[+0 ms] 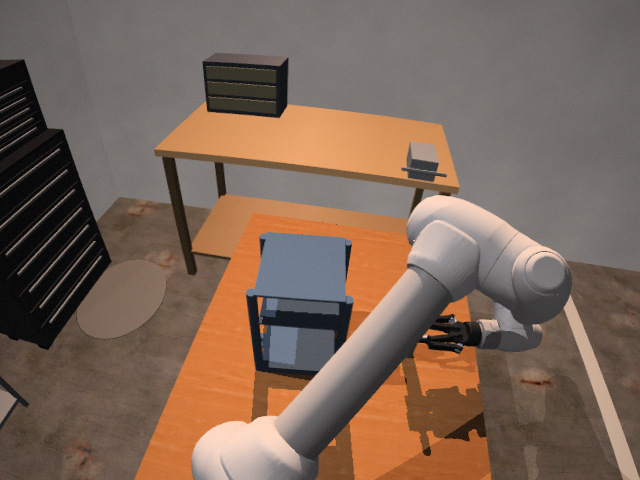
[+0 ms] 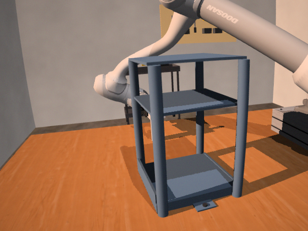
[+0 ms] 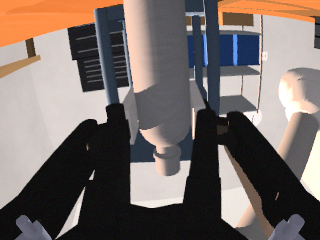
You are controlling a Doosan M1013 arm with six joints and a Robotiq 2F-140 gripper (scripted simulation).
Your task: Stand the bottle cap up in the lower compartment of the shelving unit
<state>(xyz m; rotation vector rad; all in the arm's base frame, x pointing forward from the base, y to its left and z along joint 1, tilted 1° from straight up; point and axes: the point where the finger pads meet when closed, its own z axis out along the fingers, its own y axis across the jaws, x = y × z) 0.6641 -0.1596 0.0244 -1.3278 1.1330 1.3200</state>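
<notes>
The shelving unit is 40 mm behind my hand, 330 mm to the left of it and 60 mm above it. Also, from my hand: grey bottle: right at my hand.
</notes>
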